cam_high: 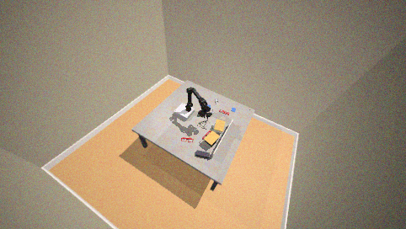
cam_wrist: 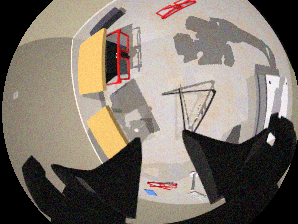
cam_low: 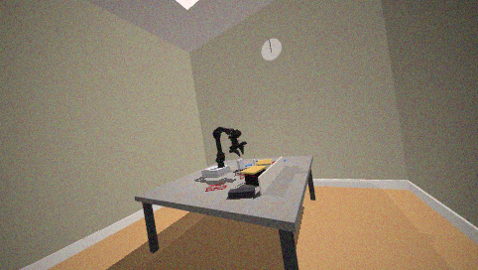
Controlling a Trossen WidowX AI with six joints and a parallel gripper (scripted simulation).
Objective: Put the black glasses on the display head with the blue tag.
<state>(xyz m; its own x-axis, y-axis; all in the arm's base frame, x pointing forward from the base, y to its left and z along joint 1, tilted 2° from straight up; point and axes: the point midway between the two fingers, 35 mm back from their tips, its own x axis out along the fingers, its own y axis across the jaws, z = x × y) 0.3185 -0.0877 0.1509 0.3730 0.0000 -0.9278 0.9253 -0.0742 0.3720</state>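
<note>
My gripper tip is 20 cm to the right of the white shape, 15 cm past it and 13 cm above it. Round my gripper tip: dark box: 37 cm to the right, 19 cm ahead, 17 cm below; then white upright divider: 30 cm ahead, 13 cm below, 4 cm to the right.
</note>
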